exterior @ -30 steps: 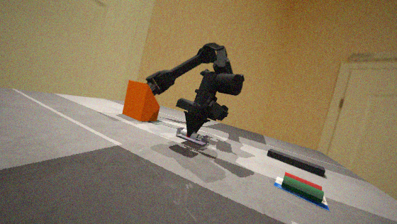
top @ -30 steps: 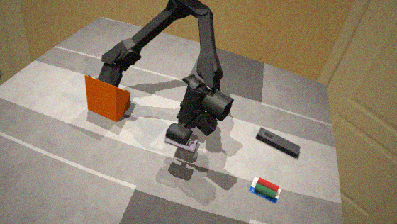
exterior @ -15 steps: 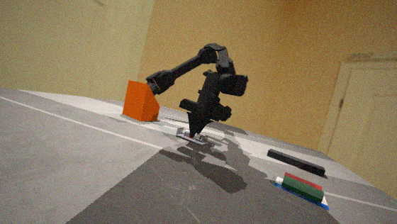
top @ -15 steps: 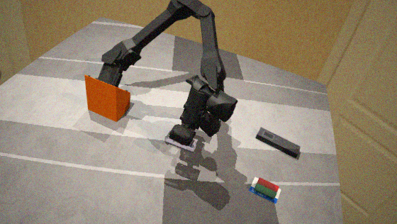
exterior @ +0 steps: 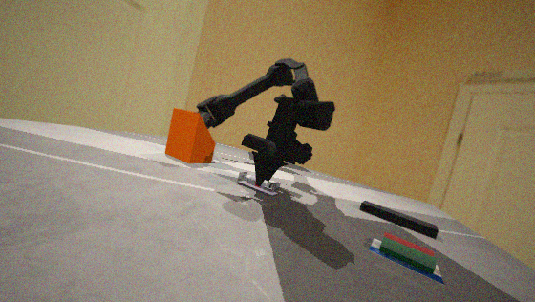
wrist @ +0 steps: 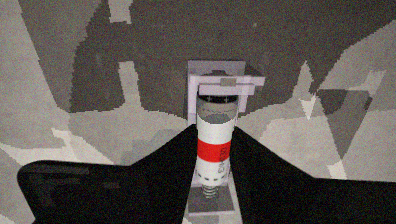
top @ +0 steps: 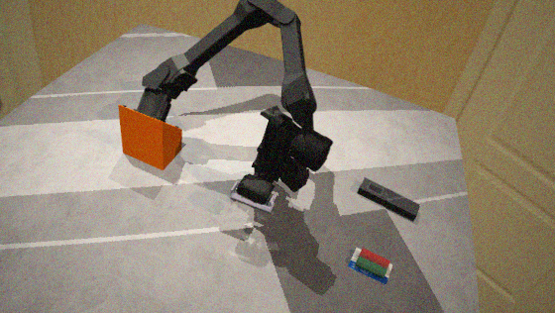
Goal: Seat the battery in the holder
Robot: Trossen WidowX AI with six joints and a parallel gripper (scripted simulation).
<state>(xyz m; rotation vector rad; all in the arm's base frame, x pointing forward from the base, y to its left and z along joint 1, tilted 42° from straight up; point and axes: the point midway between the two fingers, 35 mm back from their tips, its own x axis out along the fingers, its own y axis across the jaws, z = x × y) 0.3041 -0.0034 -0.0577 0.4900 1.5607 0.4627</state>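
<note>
My gripper tip is now 1 cm below the battery. Also, from my gripper tip: black bar (30 cm ahead, 15 cm to the left).
</note>
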